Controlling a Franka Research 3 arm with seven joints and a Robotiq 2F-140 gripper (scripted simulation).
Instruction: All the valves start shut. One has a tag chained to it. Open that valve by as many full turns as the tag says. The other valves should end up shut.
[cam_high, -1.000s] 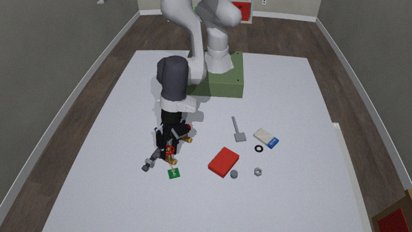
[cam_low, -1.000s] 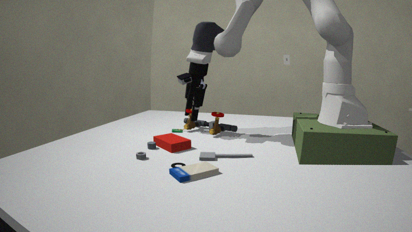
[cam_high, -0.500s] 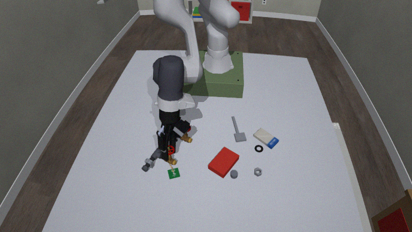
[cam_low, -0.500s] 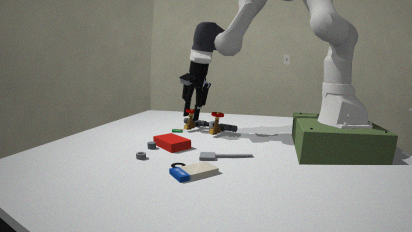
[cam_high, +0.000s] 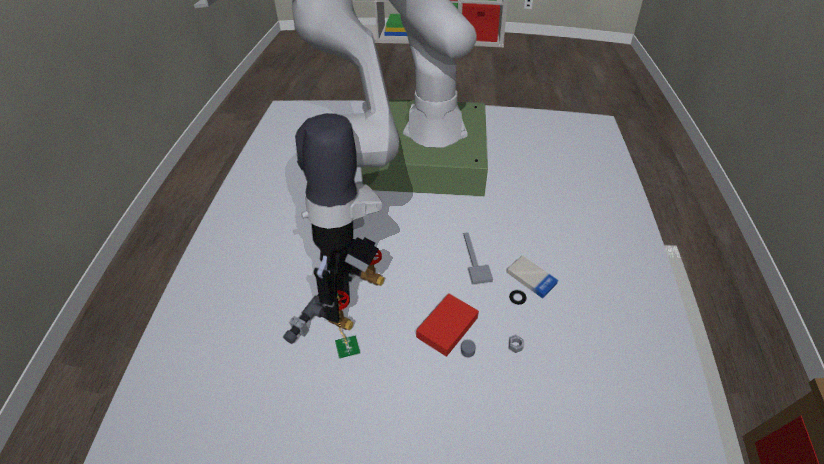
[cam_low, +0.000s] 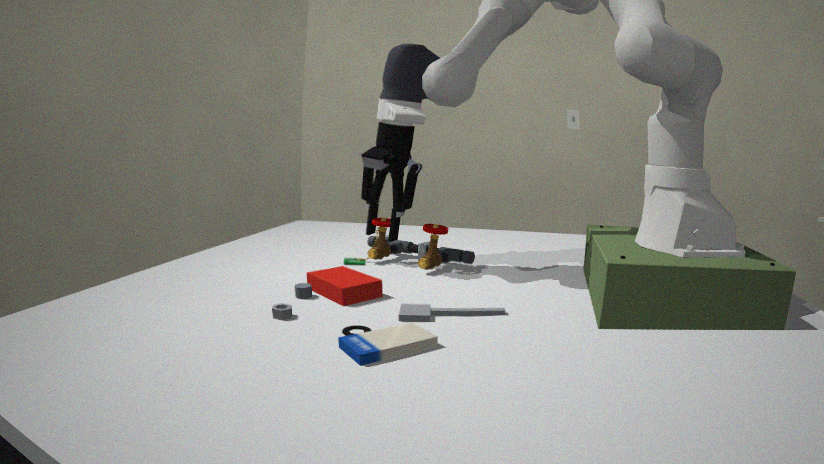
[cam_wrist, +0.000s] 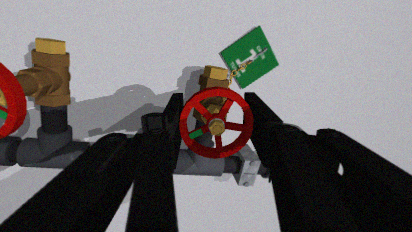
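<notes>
Right now my hand is 70 mm short of the green tag, 20 mm to the right of it and 80 mm above it. From my hand the other things lie so: grey scraper (190 mm behind, 290 mm to the left, 80 mm below); blue box (150 mm behind, 430 mm to the left, 80 mm below); red block (230 mm to the left, 70 mm below).
</notes>
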